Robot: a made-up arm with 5 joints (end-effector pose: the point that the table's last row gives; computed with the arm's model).
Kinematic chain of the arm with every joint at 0, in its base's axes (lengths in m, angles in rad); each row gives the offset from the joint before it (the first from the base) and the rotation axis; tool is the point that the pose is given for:
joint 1: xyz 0 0 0.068 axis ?
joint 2: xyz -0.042 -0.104 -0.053 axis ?
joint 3: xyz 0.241 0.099 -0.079 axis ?
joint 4: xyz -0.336 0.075 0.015 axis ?
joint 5: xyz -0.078 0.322 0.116 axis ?
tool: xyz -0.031 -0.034 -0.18
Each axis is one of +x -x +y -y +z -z.
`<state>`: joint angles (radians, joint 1 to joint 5).
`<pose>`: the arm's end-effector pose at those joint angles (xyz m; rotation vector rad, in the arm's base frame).
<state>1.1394 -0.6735 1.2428 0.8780 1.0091</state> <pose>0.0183 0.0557 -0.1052 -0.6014 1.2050 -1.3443</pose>
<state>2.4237 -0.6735 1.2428 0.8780 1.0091</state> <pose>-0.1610 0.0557 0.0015 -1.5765 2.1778 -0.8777</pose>
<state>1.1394 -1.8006 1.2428 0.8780 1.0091</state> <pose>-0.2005 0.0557 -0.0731 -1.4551 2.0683 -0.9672</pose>
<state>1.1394 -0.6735 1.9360 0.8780 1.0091</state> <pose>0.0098 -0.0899 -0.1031 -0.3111 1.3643 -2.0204</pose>
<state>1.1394 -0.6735 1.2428 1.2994 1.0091</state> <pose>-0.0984 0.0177 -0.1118 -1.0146 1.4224 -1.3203</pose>
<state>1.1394 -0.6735 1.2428 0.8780 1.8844</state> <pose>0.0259 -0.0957 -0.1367 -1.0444 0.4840 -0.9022</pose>
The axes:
joint 1: +y
joint 2: -y
joint 3: +x
joint 4: -z
joint 5: -y

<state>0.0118 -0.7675 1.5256 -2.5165 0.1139</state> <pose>-0.3839 0.0368 -0.0569 1.2223 -1.3726 1.3221</pose>
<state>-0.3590 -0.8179 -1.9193 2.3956 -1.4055</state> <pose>0.1692 0.1052 -0.2709 -0.0485 -0.6297 -1.3433</pose>
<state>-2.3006 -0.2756 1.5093 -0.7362 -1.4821</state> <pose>0.2394 -0.1437 -0.3794 -0.8709 -0.9776 1.3528</pose>
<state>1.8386 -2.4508 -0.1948 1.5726 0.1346</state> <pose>0.0269 0.1411 0.3645 1.4026 -1.7371 -1.2767</pose>
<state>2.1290 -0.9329 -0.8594 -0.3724 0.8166</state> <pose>0.1183 0.2155 0.5016 0.8012 2.2067 0.8455</pose>
